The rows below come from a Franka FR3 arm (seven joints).
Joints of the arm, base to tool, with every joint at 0 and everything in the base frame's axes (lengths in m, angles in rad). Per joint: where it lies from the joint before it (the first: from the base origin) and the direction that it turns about. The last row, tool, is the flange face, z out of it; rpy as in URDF.
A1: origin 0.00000 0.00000 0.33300 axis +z
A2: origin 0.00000 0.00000 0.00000 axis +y
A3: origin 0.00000 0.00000 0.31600 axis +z
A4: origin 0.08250 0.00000 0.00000 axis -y
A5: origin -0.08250 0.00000 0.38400 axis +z
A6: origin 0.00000 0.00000 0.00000 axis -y
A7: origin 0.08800 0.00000 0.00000 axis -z
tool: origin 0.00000 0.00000 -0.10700 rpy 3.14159 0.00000 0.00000
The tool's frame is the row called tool.
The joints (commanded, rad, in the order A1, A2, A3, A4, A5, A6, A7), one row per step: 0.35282 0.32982 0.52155 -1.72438 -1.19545 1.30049 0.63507; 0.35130 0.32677 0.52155 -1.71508 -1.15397 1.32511 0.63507; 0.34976 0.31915 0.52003 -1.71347 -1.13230 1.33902 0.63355; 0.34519 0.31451 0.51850 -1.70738 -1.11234 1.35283 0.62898; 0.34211 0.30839 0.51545 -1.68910 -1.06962 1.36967 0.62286; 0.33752 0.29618 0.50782 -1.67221 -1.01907 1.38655 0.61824; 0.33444 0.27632 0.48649 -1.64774 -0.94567 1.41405 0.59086; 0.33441 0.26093 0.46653 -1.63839 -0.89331 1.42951 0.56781; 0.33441 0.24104 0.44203 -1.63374 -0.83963 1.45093 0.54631; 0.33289 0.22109 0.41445 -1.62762 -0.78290 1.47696 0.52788; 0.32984 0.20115 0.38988 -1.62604 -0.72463 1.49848 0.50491; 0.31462 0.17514 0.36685 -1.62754 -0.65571 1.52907 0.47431
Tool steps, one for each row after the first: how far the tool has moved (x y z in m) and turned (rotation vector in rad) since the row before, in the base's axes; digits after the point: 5 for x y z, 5 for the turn. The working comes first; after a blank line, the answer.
Tool pose at each row, in the base's axes (x y z in m, rotation vector in rad; the steps are taken from these numbers as rounded here): 0.48641 0.34798 0.43609 1.90005 0.37535 0.29943; 0.48564 0.35129 0.43708 1.95007 0.38330 0.29054; 0.48492 0.35176 0.43975 1.97520 0.38539 0.28833; 0.48636 0.35122 0.44279 2.00108 0.38627 0.28427; 0.48767 0.35235 0.44972 2.05279 0.38248 0.27412; 0.48937 0.35076 0.45898 2.11072 0.36830 0.26198; 0.49347 0.34631 0.47382 2.19074 0.36343 0.23819; 0.49555 0.34123 0.48190 2.24038 0.36308 0.21290; 0.49788 0.33458 0.49076 2.29294 0.35957 0.19452; 0.50172 0.32660 0.50062 2.35291 0.34856 0.18261; 0.50409 0.31852 0.50886 2.41017 0.34396 0.16327; 0.50809 0.30621 0.51951 2.48159 0.33801 0.14634

-0.00077 0.00331 0.00099 0.04651 0.02003 -0.00151; -0.00072 0.00047 0.00267 0.02387 0.00759 -0.00099; 0.00144 -0.00054 0.00304 0.02422 0.00841 -0.00268; 0.00131 0.00113 0.00693 0.04800 0.01562 -0.00996; 0.00170 -0.00159 0.00926 0.05367 0.01370 -0.01812; 0.00410 -0.00445 0.01484 0.07333 0.02947 -0.01647; 0.00208 -0.00508 0.00808 0.04388 0.02633 -0.01168; 0.00233 -0.00665 0.00886 0.04809 0.02060 -0.01143; 0.00384 -0.00798 0.00986 0.05630 0.01462 -0.01479; 0.00237 -0.00808 0.00824 0.05296 0.02118 -0.01174; 0.00400 -0.01231 0.01065 0.06738 0.02092 -0.01235
